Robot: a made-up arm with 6 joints. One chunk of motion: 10 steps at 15 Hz.
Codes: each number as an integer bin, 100 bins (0 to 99) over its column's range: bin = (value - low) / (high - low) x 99, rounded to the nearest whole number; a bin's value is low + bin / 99 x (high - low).
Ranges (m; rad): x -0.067..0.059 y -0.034..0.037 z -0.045..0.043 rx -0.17..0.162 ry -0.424..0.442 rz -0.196..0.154
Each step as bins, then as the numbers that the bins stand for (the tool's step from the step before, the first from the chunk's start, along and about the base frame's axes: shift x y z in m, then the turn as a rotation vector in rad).
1 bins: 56 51 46 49 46 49
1 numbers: 0.00427 0.00258 -0.00411 -0.00568 -0.02162 -0.02277
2 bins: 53 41 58 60 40 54
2 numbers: 0.00045 -0.00460 0.00656 0.03121 -0.07410 -0.00509
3 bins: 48 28 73 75 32 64
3 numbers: -0.00591 -0.01392 0.01989 0.08152 -0.14408 0.03026
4 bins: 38 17 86 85 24 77
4 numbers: -0.01864 -0.02181 0.03144 0.11505 -0.21406 0.07622
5 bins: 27 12 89 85 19 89
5 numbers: -0.03264 -0.02539 0.03411 0.11505 -0.25780 0.11865
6 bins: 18 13 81 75 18 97
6 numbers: -0.04409 -0.02468 0.02700 0.08152 -0.26655 0.14693
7 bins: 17 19 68 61 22 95
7 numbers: -0.04536 -0.02037 0.01544 0.03457 -0.23156 0.13986
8 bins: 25 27 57 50 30 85
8 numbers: -0.03518 -0.01464 0.00567 -0.00232 -0.16158 0.10451
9 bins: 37 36 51 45 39 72
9 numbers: -0.01991 -0.00818 0.00033 -0.01909 -0.08285 0.05855
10 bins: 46 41 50 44 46 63
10 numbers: -0.00845 -0.00460 -0.00056 -0.02244 -0.02162 0.02673
